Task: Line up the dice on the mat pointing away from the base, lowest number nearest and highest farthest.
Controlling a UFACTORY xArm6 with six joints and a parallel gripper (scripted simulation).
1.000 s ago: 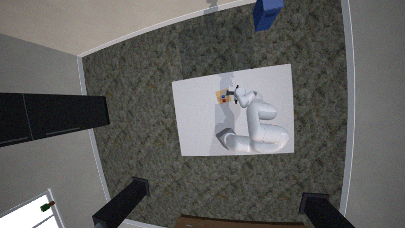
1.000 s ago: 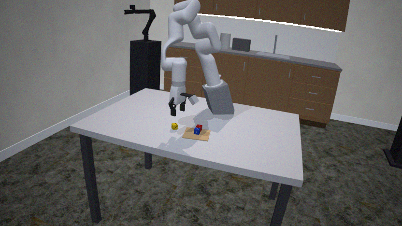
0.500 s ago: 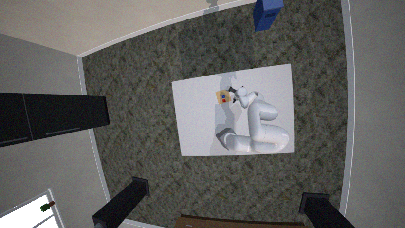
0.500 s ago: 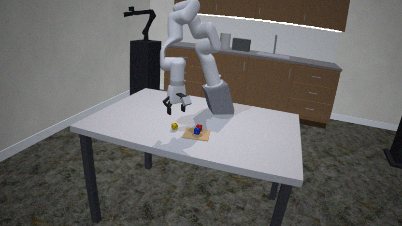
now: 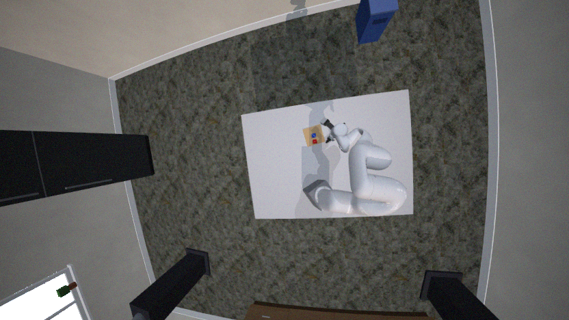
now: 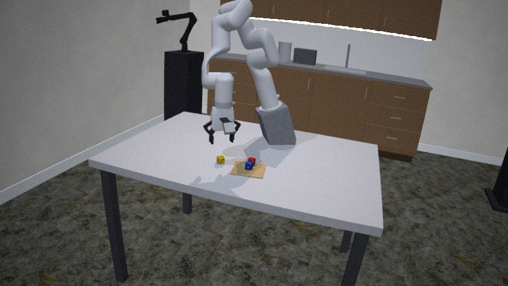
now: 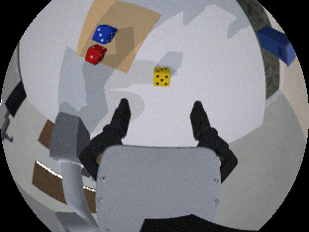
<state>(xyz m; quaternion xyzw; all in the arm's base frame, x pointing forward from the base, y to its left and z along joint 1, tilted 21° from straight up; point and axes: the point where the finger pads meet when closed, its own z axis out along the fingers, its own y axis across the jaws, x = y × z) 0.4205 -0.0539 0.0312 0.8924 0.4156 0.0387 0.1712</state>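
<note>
My gripper is now 90 mm above the yellow die. Round my hand: red die 130 mm to the left, 90 mm below, 50 mm behind; blue die 140 mm to the left, 90 mm below, 10 mm behind; tan mat 140 mm to the left, 110 mm below, 10 mm behind.
</note>
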